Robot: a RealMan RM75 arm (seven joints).
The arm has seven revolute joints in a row. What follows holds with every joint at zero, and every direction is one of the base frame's. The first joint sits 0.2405 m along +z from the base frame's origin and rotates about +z. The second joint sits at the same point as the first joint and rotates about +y. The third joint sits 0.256 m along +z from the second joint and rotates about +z. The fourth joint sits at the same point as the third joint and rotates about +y. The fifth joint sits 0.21 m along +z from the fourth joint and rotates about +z. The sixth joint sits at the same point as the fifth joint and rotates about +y. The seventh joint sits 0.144 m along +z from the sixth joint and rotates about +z. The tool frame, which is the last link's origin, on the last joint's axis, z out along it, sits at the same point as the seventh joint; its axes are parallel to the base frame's.
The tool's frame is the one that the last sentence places.
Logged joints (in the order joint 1, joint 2, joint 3, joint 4, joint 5, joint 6, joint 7), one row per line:
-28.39, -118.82, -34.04, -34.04, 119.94, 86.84, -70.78
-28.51, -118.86, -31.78, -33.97, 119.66, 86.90, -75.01
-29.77, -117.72, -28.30, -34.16, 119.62, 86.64, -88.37
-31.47, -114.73, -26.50, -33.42, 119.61, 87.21, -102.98
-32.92, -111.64, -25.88, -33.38, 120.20, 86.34, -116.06
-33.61, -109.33, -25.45, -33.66, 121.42, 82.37, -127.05
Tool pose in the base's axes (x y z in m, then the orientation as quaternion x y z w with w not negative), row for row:
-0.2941, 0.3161, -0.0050, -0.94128, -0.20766, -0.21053, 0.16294
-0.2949, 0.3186, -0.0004, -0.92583, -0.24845, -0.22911, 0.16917
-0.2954, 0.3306, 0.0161, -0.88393, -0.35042, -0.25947, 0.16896
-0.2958, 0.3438, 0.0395, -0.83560, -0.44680, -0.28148, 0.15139
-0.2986, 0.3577, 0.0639, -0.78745, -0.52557, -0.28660, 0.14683
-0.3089, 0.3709, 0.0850, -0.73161, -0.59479, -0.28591, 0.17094
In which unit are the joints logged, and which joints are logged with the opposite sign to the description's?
The joints are logged in degrees. Opposite sign: joint 3, joint 4.
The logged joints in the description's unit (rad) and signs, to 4 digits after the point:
-0.4955, -2.0738, 0.5941, 0.5941, 2.0933, 1.5156, -1.2353
-0.4976, -2.0745, 0.5547, 0.5929, 2.0885, 1.5167, -1.3092
-0.5196, -2.0546, 0.4939, 0.5962, 2.0878, 1.5122, -1.5423
-0.5493, -2.0024, 0.4625, 0.5833, 2.0876, 1.5221, -1.7973
-0.5746, -1.9485, 0.4517, 0.5826, 2.0979, 1.5069, -2.0256
-0.5866, -1.9082, 0.4442, 0.5875, 2.1192, 1.4376, -2.2174

